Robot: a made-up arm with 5 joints.
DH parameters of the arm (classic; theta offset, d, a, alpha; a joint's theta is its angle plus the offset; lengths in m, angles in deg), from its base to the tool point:
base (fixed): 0 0.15 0 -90
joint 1: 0 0.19 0.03 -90
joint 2: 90 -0.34 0.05 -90
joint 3: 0 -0.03 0.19 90
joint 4: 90 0.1 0.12 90
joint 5: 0 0.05 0.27 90
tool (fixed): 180 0 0 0
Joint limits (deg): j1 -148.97..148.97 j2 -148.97..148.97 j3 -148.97..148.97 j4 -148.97..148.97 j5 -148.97..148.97
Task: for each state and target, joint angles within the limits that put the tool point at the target. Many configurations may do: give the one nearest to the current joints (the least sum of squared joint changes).
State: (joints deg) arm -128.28 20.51 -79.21 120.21 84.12
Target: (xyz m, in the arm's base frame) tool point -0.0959 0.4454 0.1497
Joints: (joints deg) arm -107.44 4.55 -77.92 82.66 112.35
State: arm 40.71 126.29 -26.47 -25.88 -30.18
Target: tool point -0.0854 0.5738 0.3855
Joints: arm 42.71 113.88 -40.45 -29.01 -32.98
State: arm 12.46 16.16 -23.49 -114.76 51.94
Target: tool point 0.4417 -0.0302 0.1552
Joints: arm -2.46 -19.54 -16.17 -137.57 35.69
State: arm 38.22 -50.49 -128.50 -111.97 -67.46
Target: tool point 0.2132 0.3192 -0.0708
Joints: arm 43.31 -46.98 -97.24 -139.04 -50.48
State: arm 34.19 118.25 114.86 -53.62 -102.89
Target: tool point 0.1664 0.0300 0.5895
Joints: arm 8.95 127.83 116.01 -57.05 -122.64
